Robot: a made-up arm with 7 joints.
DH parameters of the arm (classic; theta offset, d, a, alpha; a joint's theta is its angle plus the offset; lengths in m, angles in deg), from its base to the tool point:
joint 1: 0 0.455 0 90
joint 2: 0 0.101 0 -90
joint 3: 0 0.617 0.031 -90
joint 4: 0 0.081 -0.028 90
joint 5: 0 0.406 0 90
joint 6: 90 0.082 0.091 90
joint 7: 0 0.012 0 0
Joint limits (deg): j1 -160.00..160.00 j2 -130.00..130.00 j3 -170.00..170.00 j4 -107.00..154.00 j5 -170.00..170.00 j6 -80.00..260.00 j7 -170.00..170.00
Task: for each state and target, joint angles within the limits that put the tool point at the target. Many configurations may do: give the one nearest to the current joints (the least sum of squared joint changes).
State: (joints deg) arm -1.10 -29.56 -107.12 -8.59 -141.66 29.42 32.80
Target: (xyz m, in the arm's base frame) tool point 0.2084 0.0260 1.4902
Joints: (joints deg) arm -10.19 2.38 -110.38 -27.58 -139.12 35.53 32.80
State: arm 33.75 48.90 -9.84 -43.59 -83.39 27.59 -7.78
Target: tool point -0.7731 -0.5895 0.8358
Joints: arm 38.81 52.80 -5.55 -27.25 -83.14 24.66 -7.78
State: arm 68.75 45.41 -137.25 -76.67 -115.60 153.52 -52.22
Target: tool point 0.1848 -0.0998 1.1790
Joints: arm 77.48 32.60 -167.32 -74.41 -120.16 147.16 -52.22
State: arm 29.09 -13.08 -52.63 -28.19 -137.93 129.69 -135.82
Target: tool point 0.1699 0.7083 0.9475
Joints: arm 60.66 -50.79 -62.35 -43.09 -133.71 130.12 -135.82
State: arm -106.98 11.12 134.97 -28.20 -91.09 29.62 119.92
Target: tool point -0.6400 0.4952 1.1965
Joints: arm -66.29 45.58 122.66 -23.13 -96.96 30.93 119.92
